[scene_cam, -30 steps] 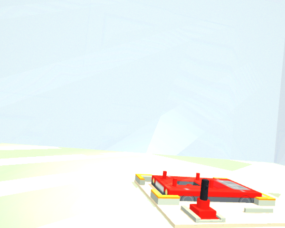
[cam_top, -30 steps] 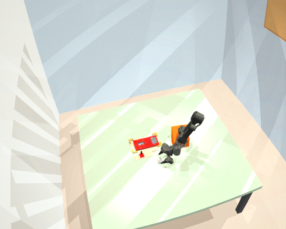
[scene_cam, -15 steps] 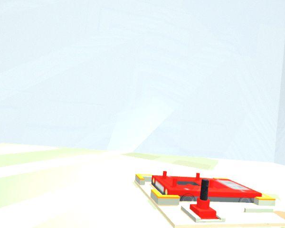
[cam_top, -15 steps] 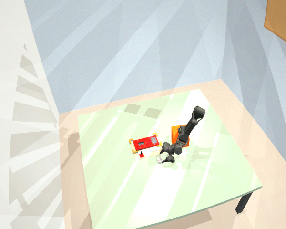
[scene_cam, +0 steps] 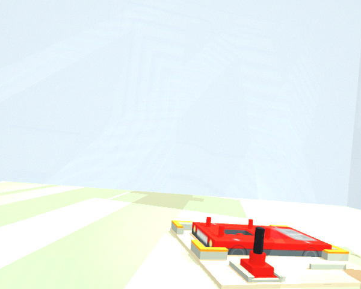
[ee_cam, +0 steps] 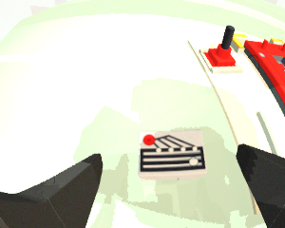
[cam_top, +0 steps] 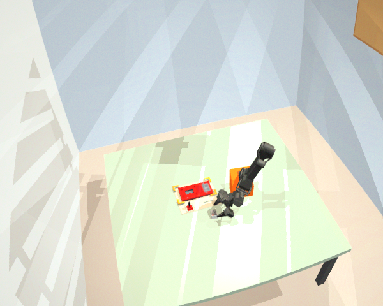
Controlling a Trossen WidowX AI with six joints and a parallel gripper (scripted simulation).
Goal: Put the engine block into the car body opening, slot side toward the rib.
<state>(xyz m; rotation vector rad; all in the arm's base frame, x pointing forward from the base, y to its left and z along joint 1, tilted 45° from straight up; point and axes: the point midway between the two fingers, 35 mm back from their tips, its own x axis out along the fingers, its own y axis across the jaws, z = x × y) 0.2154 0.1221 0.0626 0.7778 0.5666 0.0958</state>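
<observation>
My gripper tip is 3 cm above the engine block.
</observation>
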